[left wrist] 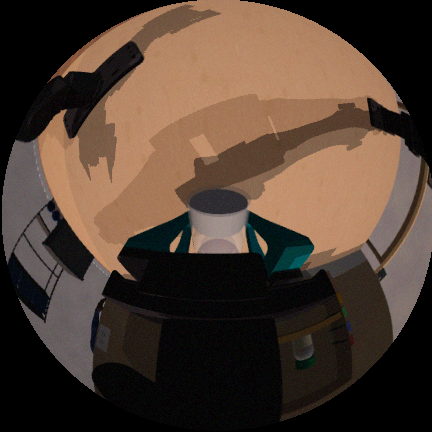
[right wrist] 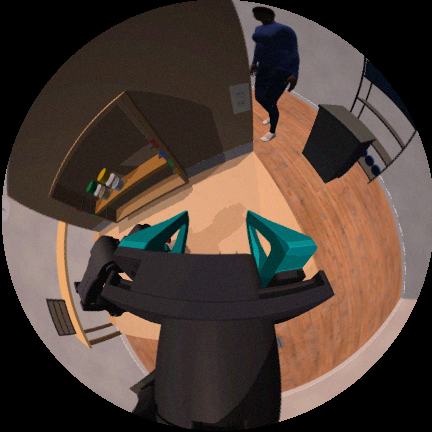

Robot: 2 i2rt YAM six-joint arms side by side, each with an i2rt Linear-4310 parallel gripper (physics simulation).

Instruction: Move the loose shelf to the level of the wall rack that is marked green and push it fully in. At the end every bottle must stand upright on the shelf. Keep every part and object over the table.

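Observation:
The wall rack (left wrist: 327, 380) (right wrist: 90, 132) holds the loose shelf (left wrist: 310, 328) (right wrist: 135, 181). Red, blue, green (left wrist: 344, 312) (right wrist: 170, 163) and yellow tabs mark its side post. The shelf's end is near the blue and green tabs; I cannot tell the exact level or depth. A green-capped bottle (left wrist: 303, 348) (right wrist: 98, 190) and a yellow-capped bottle (right wrist: 111, 179) stand on the shelf. My left gripper (left wrist: 218, 214) is shut on a clear bottle (left wrist: 218, 202) with a pale band and a dark grey end, above the table. My right gripper (right wrist: 217, 215) is open and empty, away from the rack.
The wooden table (left wrist: 310, 200) (right wrist: 227, 182) extends below the rack wall. Black arm parts (left wrist: 102, 85) (left wrist: 392, 122) are at both sides in the left wrist view. The other arm (right wrist: 100, 270) is at the left in the right wrist view. A person (right wrist: 275, 55) and a dark cabinet (right wrist: 332, 142) are beyond the table.

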